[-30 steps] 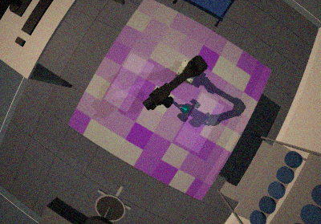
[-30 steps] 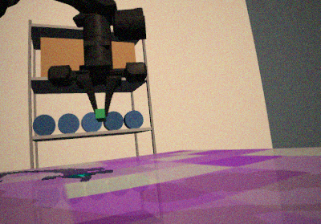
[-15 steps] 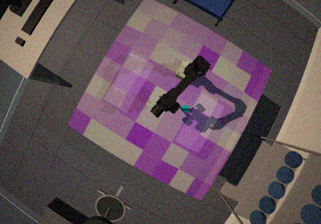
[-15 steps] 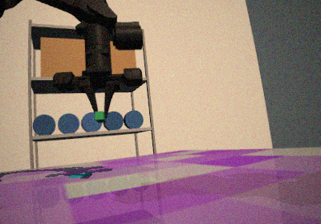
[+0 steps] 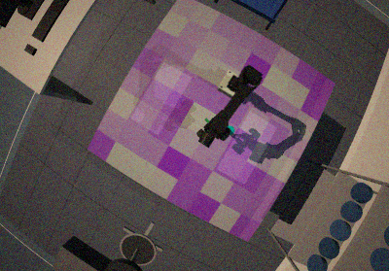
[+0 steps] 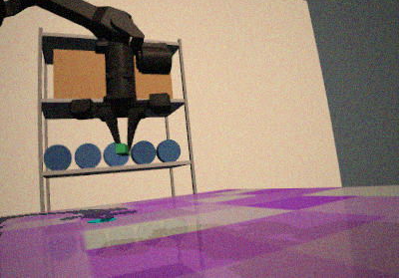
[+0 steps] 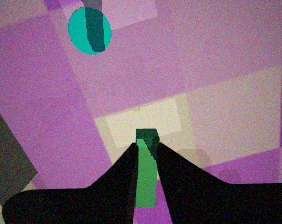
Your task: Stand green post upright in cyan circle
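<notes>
Now: gripper tip 13 cm above the cyan circle, 12 cm to the right of it and 4 cm past it. The rest, counted from my gripper tip: green post 2 cm to the right, 1 cm behind.
</notes>
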